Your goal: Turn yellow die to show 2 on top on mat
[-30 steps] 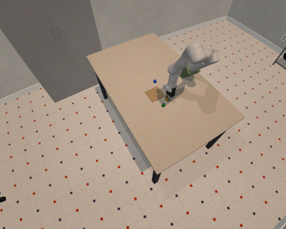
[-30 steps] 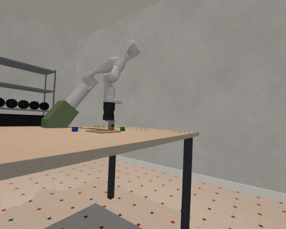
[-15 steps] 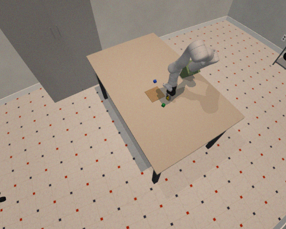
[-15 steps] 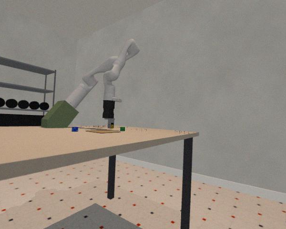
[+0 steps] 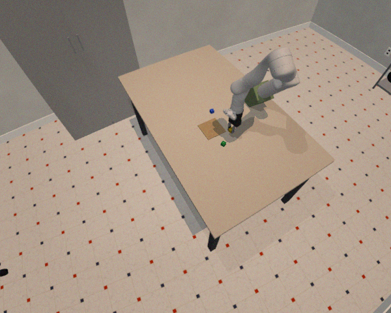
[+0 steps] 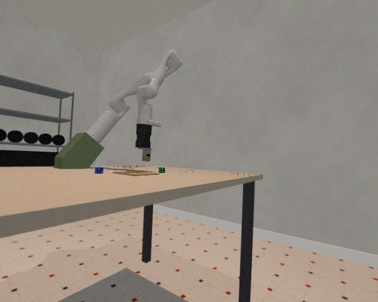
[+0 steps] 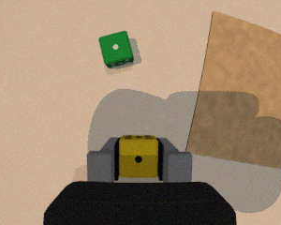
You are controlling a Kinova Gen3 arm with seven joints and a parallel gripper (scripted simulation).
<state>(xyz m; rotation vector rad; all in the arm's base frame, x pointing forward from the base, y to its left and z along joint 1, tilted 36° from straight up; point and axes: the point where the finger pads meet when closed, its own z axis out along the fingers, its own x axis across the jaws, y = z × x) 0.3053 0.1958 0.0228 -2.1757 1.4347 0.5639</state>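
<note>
My gripper is now 9 cm short of the brown mat, 10 cm to the left of it and 7 cm above it. Also, from my hand: blue die (3 cm ahead, 24 cm to the right, 6 cm below); then yellow die (1 cm below); then green die (7 cm ahead, 5 cm to the left, 6 cm below).
</note>
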